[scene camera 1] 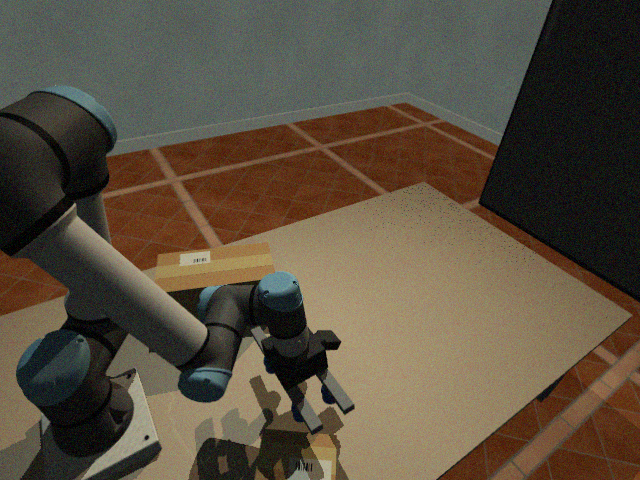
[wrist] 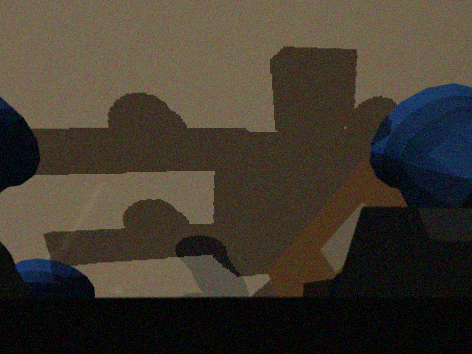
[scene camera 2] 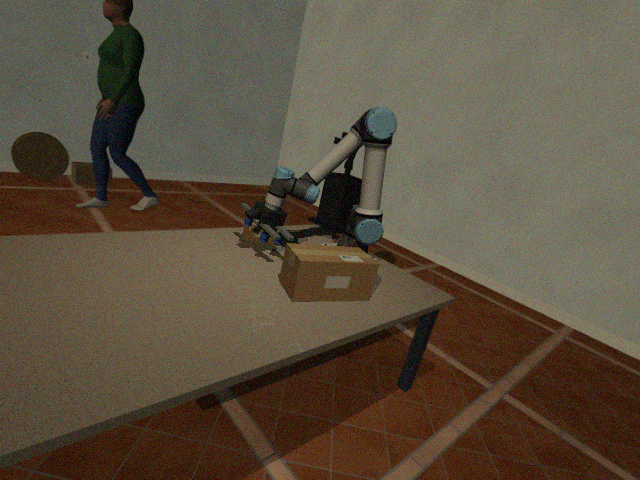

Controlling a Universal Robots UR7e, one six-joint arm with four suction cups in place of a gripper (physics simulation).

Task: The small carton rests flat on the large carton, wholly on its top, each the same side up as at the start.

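Frame: origin at the arm's base, x ahead, y left, z up, level; centimetres.
Seen in the pictures: end effector, tool point: (wrist: 210,226) (scene camera 2: 262,232); arm's base, origin of the base link: (scene camera 1: 96,419).
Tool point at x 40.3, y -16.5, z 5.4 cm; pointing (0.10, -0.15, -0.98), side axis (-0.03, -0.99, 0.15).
Note:
Offsets run from my tool point to a thing's top centre. Level surfaces: height alone.
The large carton @[dx -4.8, dy +37.8, dz +6.4 cm] (scene camera 1: 215,264) (scene camera 2: 328,278) stands on the table @[dz -8.7 cm] (scene camera 1: 437,310) (scene camera 2: 175,295) near the robot's base, label side up. The small carton @[dx -8.3, dy -13.2, dz -0.9 cm] (scene camera 1: 320,452) (scene camera 2: 251,235) lies on the table in the arm's shadow, away from the large carton; a brown corner of it shows in the wrist view (wrist: 305,260). My suction gripper (scene camera 1: 318,400) (scene camera 2: 266,228) hangs a little above the small carton and carries nothing. A gap shows between the blue cups and the carton's top.
A tall dark panel (scene camera 1: 532,157) stands at the table's right. The arm's base plate (scene camera 1: 132,438) sits at the table's near left corner. A black box (scene camera 2: 339,200) stands behind the arm. A person (scene camera 2: 115,105) walks on the tiled floor at the back left.

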